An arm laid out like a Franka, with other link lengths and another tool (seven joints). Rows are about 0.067 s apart.
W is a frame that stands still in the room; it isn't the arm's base.
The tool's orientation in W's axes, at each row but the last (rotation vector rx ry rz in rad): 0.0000, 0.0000, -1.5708; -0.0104, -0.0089, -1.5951; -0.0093, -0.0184, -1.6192; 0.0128, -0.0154, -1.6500
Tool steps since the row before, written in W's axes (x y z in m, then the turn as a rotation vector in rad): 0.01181, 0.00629, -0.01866, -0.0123, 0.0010, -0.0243; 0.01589, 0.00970, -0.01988, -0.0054, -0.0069, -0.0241; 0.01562, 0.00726, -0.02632, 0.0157, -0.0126, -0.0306; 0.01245, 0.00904, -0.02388, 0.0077, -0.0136, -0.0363
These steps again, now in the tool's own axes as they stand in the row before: -0.00629, 0.01181, -0.01866, -0.0010, -0.0123, -0.0243; -0.01033, 0.01567, -0.01974, 0.0067, -0.0052, -0.0242; -0.00846, 0.01509, -0.02627, 0.0113, 0.0161, -0.0309; -0.01002, 0.01127, -0.02408, 0.0129, 0.0081, -0.0365
